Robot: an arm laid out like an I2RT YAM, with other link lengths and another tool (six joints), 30 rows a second.
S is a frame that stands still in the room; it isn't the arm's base.
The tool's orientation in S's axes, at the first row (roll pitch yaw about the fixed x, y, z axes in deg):
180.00, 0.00, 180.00
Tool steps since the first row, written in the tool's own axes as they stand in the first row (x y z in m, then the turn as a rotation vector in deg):
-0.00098, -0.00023, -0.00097, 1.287, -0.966, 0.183
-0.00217, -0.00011, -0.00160, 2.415, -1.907, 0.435
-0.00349, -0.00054, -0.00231, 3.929, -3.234, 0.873
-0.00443, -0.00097, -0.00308, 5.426, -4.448, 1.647
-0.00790, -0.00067, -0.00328, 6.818, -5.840, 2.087
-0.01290, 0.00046, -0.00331, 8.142, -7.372, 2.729
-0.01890, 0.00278, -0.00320, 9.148, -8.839, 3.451
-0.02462, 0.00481, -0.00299, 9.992, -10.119, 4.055
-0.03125, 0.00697, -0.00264, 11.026, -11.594, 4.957
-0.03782, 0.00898, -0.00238, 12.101, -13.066, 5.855
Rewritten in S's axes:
0.00098, -0.00023, 0.00097, -1.287, -0.966, -0.183
0.00217, -0.00011, 0.00160, -2.415, -1.907, -0.435
0.00349, -0.00054, 0.00231, -3.929, -3.234, -0.873
0.00443, -0.00097, 0.00308, -5.426, -4.448, -1.647
0.00790, -0.00067, 0.00328, -6.818, -5.840, -2.087
0.01290, 0.00046, 0.00331, -8.142, -7.372, -2.729
0.01890, 0.00278, 0.00320, -9.148, -8.839, -3.451
0.02462, 0.00481, 0.00299, -9.992, -10.119, -4.055
0.03125, 0.00697, 0.00264, -11.026, -11.594, -4.957
0.03782, 0.00898, 0.00238, -12.101, -13.066, -5.855

